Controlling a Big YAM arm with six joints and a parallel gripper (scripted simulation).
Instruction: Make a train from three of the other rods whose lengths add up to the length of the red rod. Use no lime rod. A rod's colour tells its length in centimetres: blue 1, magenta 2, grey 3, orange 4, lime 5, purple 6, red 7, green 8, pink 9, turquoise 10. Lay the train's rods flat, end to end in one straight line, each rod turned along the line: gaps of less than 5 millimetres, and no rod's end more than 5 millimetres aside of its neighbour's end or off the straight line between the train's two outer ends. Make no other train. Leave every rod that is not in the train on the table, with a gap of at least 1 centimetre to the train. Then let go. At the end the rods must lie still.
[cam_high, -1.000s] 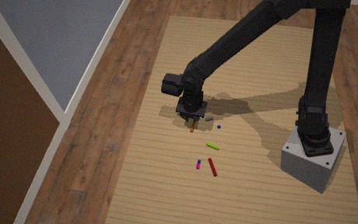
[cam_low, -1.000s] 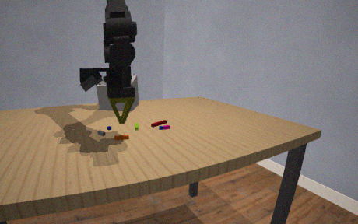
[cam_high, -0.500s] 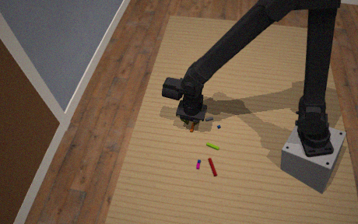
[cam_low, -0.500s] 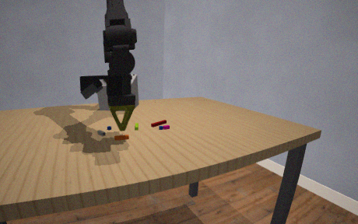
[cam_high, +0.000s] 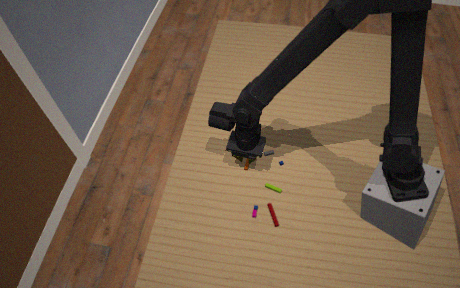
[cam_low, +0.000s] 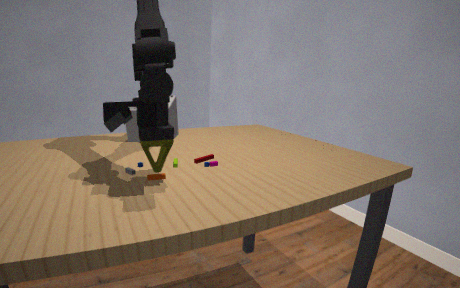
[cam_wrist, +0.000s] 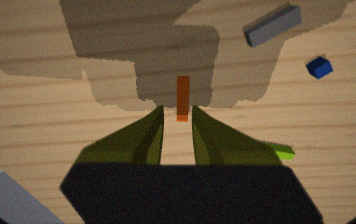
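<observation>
Now: hand 2 cm above the orange rod. The rest, counted from my hand: magenta rod 17 cm to the left, 2 cm below, 2 cm behind; then lime rod 9 cm to the left, 8 cm behind, 2 cm below; then grey rod 7 cm behind, 4 cm to the right, 2 cm below.
</observation>
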